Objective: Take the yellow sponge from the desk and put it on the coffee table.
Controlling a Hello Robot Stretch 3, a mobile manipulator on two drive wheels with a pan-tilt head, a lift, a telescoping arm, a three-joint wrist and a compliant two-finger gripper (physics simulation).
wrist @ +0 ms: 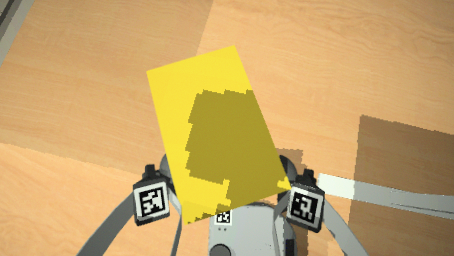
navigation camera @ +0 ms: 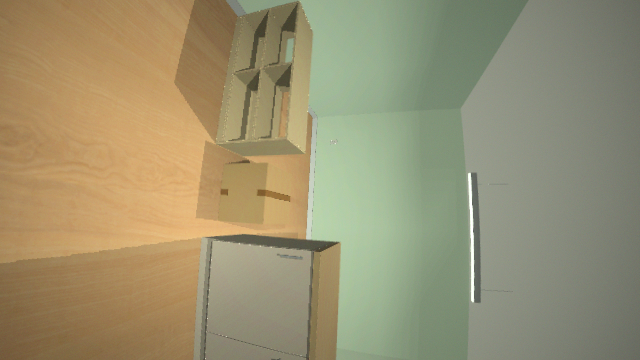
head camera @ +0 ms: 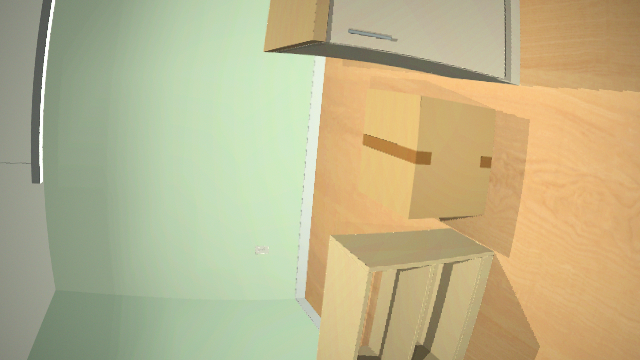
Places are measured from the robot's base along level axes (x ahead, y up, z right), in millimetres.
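Pixels of known places: gripper, fingertip midpoint: (wrist: 227,171); robot's base, origin of the base link: (wrist: 222,242).
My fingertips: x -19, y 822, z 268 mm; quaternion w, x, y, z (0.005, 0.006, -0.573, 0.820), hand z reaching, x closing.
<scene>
Ahead of a thing's pixels: the offset from my fingertips to its top centre.
The yellow sponge @(dx +9, dy +54, dz +24 mm) (wrist: 220,130) is a flat yellow block in the middle of the wrist view, partly in shadow and turned a little. My gripper (wrist: 227,171) is shut on the sponge, with one finger at each side of its lower part. The wooden floor shows beneath the sponge. The gripper does not show in the head or navigation camera views. The desk and the coffee table cannot be made out in these views.
A white-fronted cabinet (head camera: 420,30) (navigation camera: 260,295), a cardboard box @(dx +1754, dy -415, dz -124 mm) (head camera: 452,135) (navigation camera: 245,200) and an open shelf unit (head camera: 345,290) (navigation camera: 301,85) stand by the green wall (head camera: 200,150) (navigation camera: 380,200). A pale strip (wrist: 380,192) lies right of the gripper in the wrist view.
</scene>
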